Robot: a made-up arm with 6 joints.
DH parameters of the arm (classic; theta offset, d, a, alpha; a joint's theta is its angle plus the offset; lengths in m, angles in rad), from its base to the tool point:
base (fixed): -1.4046 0 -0.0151 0
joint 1: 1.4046 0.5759 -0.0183 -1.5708
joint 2: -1.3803 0 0.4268 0
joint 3: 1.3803 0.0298 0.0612 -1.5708
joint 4: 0 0.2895 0.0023 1.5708
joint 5: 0 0.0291 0.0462 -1.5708
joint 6: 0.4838 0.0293 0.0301 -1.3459
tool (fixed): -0.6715 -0.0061 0 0
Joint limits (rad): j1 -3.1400..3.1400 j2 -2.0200..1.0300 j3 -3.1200..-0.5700 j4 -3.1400..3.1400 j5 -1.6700..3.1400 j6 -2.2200..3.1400
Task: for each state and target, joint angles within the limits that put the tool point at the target. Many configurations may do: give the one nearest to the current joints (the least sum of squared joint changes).
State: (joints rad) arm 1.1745 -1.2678 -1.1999 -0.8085 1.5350 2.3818
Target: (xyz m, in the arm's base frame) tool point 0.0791 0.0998 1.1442
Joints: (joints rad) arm 0.6585 -0.5088 -1.4894 -0.9245 1.5221 2.2504
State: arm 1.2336 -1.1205 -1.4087 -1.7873 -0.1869 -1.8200
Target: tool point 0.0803 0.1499 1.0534
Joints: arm 0.7136 -0.5171 -1.3327 -2.0207 -0.0633 -1.9002
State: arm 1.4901 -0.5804 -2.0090 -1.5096 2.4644 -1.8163
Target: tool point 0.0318 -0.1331 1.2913
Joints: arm 1.6252 -0.5561 -2.4962 -1.6627 2.1729 -1.6329
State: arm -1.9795 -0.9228 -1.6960 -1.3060 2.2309 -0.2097
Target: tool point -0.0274 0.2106 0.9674
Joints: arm -1.6093 -1.3723 -0.9737 -1.2534 2.4519 -0.2609
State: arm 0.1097 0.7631 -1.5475 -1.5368 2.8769 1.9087
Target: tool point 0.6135 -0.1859 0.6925
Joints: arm -0.3019 0.9482 -2.0806 -1.6496 2.6763 1.7867
